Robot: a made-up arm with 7 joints.
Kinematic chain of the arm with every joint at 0, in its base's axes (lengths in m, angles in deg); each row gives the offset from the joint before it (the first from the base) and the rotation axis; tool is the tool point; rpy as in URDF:
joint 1: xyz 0 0 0.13 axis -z
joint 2: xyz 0 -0.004 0.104 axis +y
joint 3: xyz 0 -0.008 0.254 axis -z
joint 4: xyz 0 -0.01 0.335 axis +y
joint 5: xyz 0 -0.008 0.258 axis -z
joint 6: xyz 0 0 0.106 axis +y
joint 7: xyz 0 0 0.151 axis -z
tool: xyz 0 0 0 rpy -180 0 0
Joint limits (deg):
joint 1: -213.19..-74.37
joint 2: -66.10..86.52
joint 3: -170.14..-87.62
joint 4: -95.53..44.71
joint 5: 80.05..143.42
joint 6: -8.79..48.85
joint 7: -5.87..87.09
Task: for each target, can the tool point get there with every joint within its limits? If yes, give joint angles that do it. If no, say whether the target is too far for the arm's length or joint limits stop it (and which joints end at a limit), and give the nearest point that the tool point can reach.
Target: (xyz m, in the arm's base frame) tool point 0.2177 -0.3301 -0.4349
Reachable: no: joint limits stop it (at a limit: joint 1, joint 2, joint 3, joint 4, joint 6) | nearest point -0.4059 -0.2676 -0.1994 | short by 0.670 m
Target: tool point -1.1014 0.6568 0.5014
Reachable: no: too far | nearest point -0.9285 0.5537 0.4594 | short by 0.206 m
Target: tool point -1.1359 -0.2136 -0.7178
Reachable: no: too far | nearest point -0.8312 -0.1563 -0.1752 | short by 0.625 m
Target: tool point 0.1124 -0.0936 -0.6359
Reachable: no: joint limits stop it (at a limit: joint 1, joint 2, joint 3, joint 4, joint 5, joint 6) | nearest point -0.4049 -0.2589 -0.1980 | short by 0.698 m
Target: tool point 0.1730 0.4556 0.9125
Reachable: yes | joints -128.56 -4.44 -118.83 -80.18 110.69 20.11 8.48
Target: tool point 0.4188 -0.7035 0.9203
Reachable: yes | joints -136.45 -49.66 -101.90 26.56 92.80 16.43 4.03
